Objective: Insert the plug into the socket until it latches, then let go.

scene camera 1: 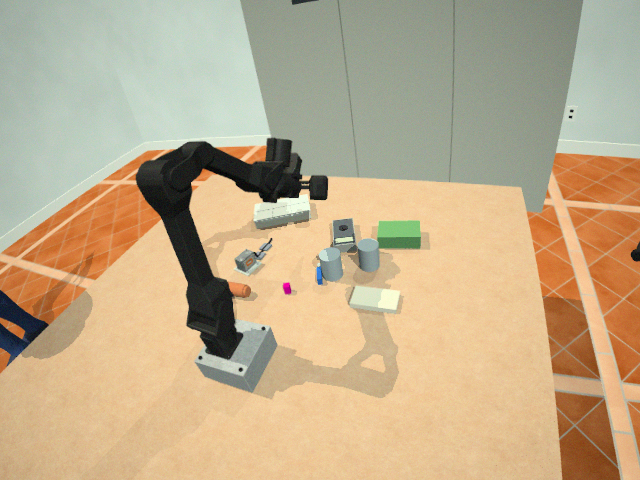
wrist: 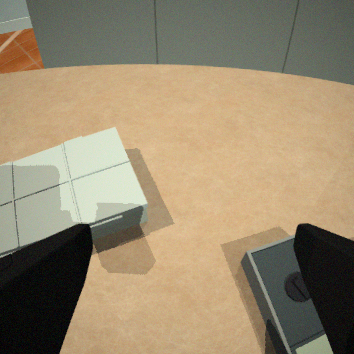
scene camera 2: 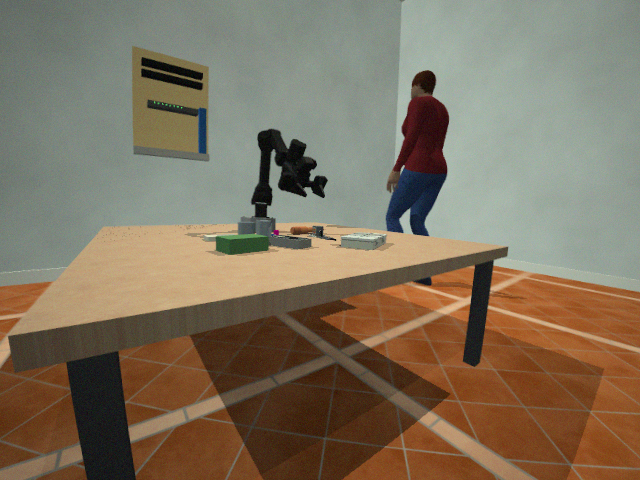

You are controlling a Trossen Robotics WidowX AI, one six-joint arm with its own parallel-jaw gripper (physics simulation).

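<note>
A grey block-shaped housing with an orange-rimmed face, seemingly the socket, sits on a thin white base left of the table's middle. Small grey connector pieces with a short black cable, seemingly the plug, lie close beside its far right side; whether they touch it is too small to tell. My gripper is open and empty, high above the table and beyond the housing. In the wrist view its fingers stand wide apart with bare table between them; the plug and socket do not show there.
A white grooved box and a grey meter with a dial lie below the gripper. Also on the table are a green block, two grey cylinders, a magenta cube and an orange cylinder.
</note>
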